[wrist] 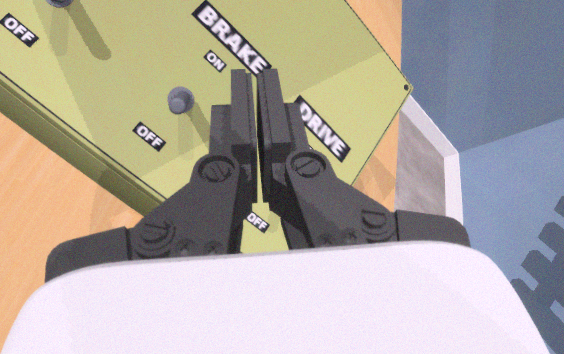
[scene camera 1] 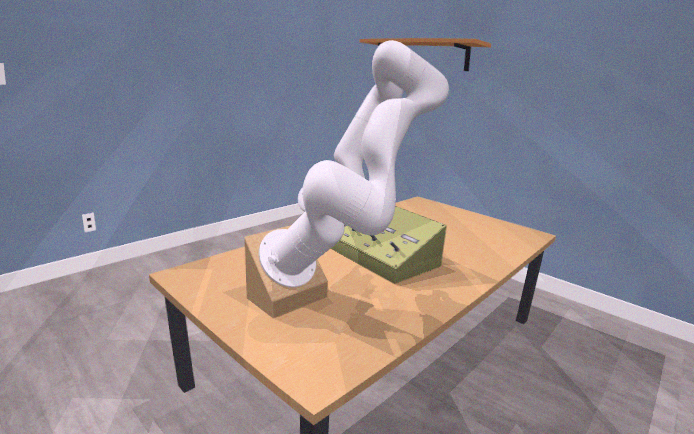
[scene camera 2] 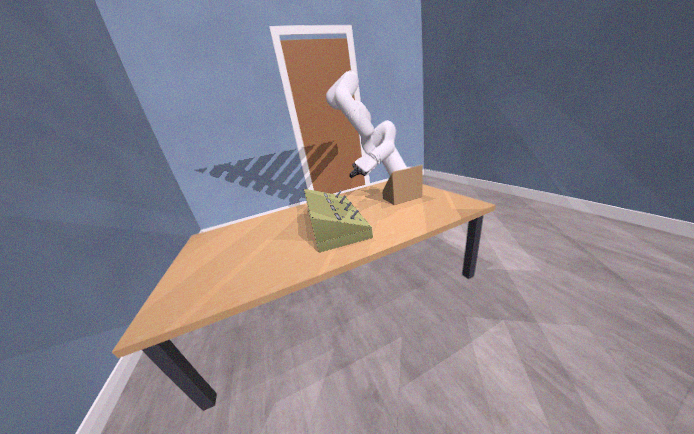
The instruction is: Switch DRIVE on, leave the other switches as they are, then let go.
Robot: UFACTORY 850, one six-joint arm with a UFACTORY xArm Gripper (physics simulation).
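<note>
A sloped green switch panel (scene camera 1: pixel 422 231) (scene camera 2: pixel 340 237) (wrist: pixel 325 55) stands on the table. The DRIVE label (wrist: pixel 324 129) shows right of my fingers in the wrist view, with an OFF label (wrist: pixel 257 222) below, between the finger linkages. The DRIVE switch (scene camera 1: pixel 395 247) (scene camera 2: pixel 355 214) is at the panel's right end; my gripper hides it in the wrist view, and its position is too small to tell in the scene views. My gripper (scene camera 2: pixel 352 175) (wrist: pixel 253 101) is shut and empty, above the panel on the robot's side. It is hidden by the arm in scene camera 1.
The BRAKE switch (wrist: pixel 180 100) stands left of my fingers, between its ON label (wrist: pixel 215 61) and OFF label (wrist: pixel 149 136). Another switch (wrist: pixel 60 2) shows at the top left of the wrist view. The arm's wooden base block (scene camera 1: pixel 286 301) (scene camera 2: pixel 407 185) stands on the table (scene camera 1: pixel 327 378) (scene camera 2: pixel 214 276).
</note>
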